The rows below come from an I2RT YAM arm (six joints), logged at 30 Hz.
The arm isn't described. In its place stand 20 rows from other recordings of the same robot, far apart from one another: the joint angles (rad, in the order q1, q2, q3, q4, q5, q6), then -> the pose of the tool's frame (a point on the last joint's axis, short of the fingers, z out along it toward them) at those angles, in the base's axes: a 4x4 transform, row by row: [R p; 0 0 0 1], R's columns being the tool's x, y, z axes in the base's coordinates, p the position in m.
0.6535, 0.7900, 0.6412, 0.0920, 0.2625, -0.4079 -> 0.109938 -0.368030 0.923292 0.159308; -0.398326 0.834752 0.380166 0.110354; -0.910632 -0.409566 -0.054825 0.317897; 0 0 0 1
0.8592, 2.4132, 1.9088, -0.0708, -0.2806, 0.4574 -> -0.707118 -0.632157 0.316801 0.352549; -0.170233 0.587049 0.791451 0.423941; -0.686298 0.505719 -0.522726 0.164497; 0 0 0 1
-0.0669, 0.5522, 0.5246, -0.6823, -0.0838, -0.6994 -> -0.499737 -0.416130 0.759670 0.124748; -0.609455 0.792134 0.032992 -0.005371; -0.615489 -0.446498 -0.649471 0.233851; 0 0 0 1
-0.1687, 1.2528, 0.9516, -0.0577, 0.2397, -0.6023 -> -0.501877 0.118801 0.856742 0.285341; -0.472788 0.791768 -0.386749 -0.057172; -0.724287 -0.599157 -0.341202 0.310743; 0 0 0 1
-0.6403, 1.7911, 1.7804, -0.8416, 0.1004, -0.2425 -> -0.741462 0.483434 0.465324 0.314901; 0.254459 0.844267 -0.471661 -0.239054; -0.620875 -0.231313 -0.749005 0.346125; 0 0 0 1
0.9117, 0.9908, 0.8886, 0.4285, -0.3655, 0.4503 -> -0.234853 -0.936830 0.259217 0.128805; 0.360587 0.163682 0.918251 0.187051; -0.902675 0.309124 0.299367 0.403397; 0 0 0 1
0.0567, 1.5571, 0.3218, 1.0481, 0.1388, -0.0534 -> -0.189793 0.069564 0.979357 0.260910; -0.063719 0.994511 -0.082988 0.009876; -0.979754 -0.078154 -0.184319 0.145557; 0 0 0 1
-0.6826, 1.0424, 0.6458, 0.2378, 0.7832, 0.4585 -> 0.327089 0.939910 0.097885 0.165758; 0.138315 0.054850 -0.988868 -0.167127; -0.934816 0.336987 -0.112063 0.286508; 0 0 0 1
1.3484, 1.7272, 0.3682, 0.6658, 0.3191, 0.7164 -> -0.679512 -0.565772 0.467083 0.066962; -0.177962 0.744737 0.643192 0.245483; -0.711754 0.353933 -0.606744 0.078481; 0 0 0 1
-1.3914, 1.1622, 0.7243, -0.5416, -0.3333, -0.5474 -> -0.593491 0.689051 0.415906 0.051150; 0.516375 0.722372 -0.459929 -0.216787; -0.617353 -0.058200 -0.784530 0.216853; 0 0 0 1
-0.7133, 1.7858, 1.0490, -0.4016, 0.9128, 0.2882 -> -0.473295 0.819182 -0.323934 0.237337; 0.639384 0.066508 -0.766005 -0.242612; -0.605953 -0.569665 -0.555250 0.164284; 0 0 0 1
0.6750, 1.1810, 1.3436, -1.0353, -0.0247, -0.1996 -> -0.459877 -0.743036 0.486221 0.172903; -0.621991 0.660332 0.420818 0.139523; -0.633751 -0.108901 -0.765834 0.372616; 0 0 0 1
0.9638, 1.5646, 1.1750, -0.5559, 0.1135, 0.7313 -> -0.863980 -0.270409 0.424755 0.192578; -0.080824 0.907101 0.413081 0.270239; -0.496996 0.322563 -0.805573 0.251268; 0 0 0 1
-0.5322, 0.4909, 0.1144, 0.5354, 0.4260, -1.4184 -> -0.783543 0.258288 0.565108 0.115026; -0.583129 0.008328 -0.812337 -0.084808; -0.214523 -0.966032 0.144090 0.220514; 0 0 0 1
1.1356, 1.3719, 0.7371, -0.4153, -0.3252, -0.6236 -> 0.244024 -0.965493 -0.090976 0.096889; -0.787680 -0.252054 0.562165 0.235378; -0.565697 -0.065521 -0.822006 0.181863; 0 0 0 1
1.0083, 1.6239, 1.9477, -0.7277, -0.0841, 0.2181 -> -0.395929 -0.817835 0.417596 0.182981; -0.223733 0.526968 0.819908 0.295854; -0.890609 0.231195 -0.391618 0.468939; 0 0 0 1
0.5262, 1.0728, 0.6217, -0.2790, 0.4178, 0.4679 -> -0.603863 0.083730 0.792678 0.197430; 0.125969 0.991995 -0.008820 0.097968; -0.787072 0.094526 -0.609576 0.221571; 0 0 0 1
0.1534, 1.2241, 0.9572, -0.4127, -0.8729, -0.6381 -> -0.089568 -0.921916 0.376892 0.250602; -0.401179 0.379752 0.833573 0.066348; -0.911610 -0.076540 -0.403867 0.294167; 0 0 0 1
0.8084, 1.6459, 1.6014, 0.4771, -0.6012, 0.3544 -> -0.058488 -0.992426 0.108031 0.248626; 0.353115 0.080653 0.932097 0.289491; -0.933750 0.092664 0.345723 0.469129; 0 0 0 1
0.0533, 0.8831, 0.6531, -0.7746, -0.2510, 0.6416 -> -0.785668 0.356437 0.505647 0.162141; 0.538633 0.796155 0.275702 0.017505; -0.304303 0.488969 -0.817502 0.228508; 0 0 0 1
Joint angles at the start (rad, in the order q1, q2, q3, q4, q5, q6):
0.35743, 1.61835, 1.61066, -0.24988, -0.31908, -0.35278
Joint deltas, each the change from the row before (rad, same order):
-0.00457, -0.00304, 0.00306, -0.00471, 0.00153, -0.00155
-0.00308, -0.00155, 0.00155, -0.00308, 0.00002, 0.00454
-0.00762, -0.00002, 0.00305, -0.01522, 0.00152, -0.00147
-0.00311, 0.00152, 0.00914, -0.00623, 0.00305, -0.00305
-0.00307, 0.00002, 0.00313, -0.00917, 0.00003, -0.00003
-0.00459, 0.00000, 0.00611, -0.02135, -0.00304, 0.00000
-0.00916, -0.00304, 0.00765, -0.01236, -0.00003, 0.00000
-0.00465, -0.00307, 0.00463, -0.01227, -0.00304, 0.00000
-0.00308, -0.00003, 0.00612, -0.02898, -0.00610, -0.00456
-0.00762, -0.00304, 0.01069, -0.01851, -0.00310, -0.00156
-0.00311, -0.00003, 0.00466, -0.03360, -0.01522, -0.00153
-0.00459, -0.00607, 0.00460, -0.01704, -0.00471, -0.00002
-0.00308, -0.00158, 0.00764, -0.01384, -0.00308, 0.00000
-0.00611, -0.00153, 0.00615, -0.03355, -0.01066, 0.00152
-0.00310, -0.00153, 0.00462, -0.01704, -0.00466, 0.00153
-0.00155, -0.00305, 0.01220, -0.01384, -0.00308, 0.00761
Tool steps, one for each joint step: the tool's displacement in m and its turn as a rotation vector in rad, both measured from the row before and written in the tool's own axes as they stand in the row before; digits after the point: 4 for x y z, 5 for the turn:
-0.0008, -0.0016, -0.0019, 0.00616, 0.00048, -0.00088
-0.0003, -0.0010, -0.0011, 0.00291, 0.00079, 0.00528
0.0015, -0.0023, -0.0012, 0.00459, 0.01331, 0.00419
-0.0014, -0.0017, -0.0009, 0.00622, 0.00061, -0.00270
0.0003, -0.0010, -0.0007, 0.00089, 0.00621, 0.00261
0.0007, -0.0011, -0.0012, -0.00361, 0.01370, 0.00592
-0.0009, -0.0031, -0.0031, 0.00794, 0.00376, 0.00300
-0.0006, -0.0013, -0.0022, -0.00004, 0.00417, 0.00270
0.0013, -0.0002, -0.0012, -0.01042, 0.01891, 0.00355
-0.0014, -0.0024, -0.0035, 0.00255, 0.00497, 0.00224
0.0021, 0.0005, -0.0010, -0.02102, 0.02088, 0.00897
-0.0008, -0.0007, -0.0035, -0.00231, 0.00496, 0.00364
-0.0010, -0.0007, -0.0021, -0.00159, 0.00364, 0.00260
0.0017, -0.0006, -0.0023, -0.01294, 0.02019, 0.01265
0.0003, -0.0003, -0.0017, -0.00511, 0.00850, 0.00652
-0.0028, -0.0002, -0.0033, -0.00102, -0.00201, 0.00766

